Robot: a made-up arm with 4 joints.
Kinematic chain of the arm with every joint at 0, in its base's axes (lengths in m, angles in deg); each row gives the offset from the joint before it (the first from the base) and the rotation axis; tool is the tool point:
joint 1: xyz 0 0 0.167 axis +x
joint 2: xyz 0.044 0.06 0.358 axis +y
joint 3: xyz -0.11 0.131 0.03 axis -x
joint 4: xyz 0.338 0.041 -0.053 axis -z
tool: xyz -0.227 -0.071 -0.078
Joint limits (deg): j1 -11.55..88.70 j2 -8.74..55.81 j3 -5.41..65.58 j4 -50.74..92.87
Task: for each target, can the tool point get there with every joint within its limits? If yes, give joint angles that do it. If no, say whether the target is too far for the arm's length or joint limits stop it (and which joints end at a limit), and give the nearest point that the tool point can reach.
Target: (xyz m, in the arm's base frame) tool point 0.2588 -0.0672 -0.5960
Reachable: no: joint limits stop it (at a limit: joint 1, joint 2, joint 4) | nearest point 0.1422 -0.2569 0.1415 | short by 0.770 m
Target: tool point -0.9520 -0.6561 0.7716
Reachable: no: too far | nearest point -0.0646 -0.2557 0.4658 | short by 1.020 m
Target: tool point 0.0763 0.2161 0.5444
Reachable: yes | joints 27.49 4.69 5.96 56.02
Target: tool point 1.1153 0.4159 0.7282
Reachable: no: too far | nearest point 0.2247 0.3269 0.6082 | short by 0.903 m
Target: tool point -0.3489 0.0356 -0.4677
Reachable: no: joint limits stop it (at a limit: joint 1, joint 3, joint 4) | nearest point -0.0756 0.1926 0.1909 | short by 0.730 m
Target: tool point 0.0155 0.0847 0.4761
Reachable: yes | joints 1.53 20.86 54.28 10.91
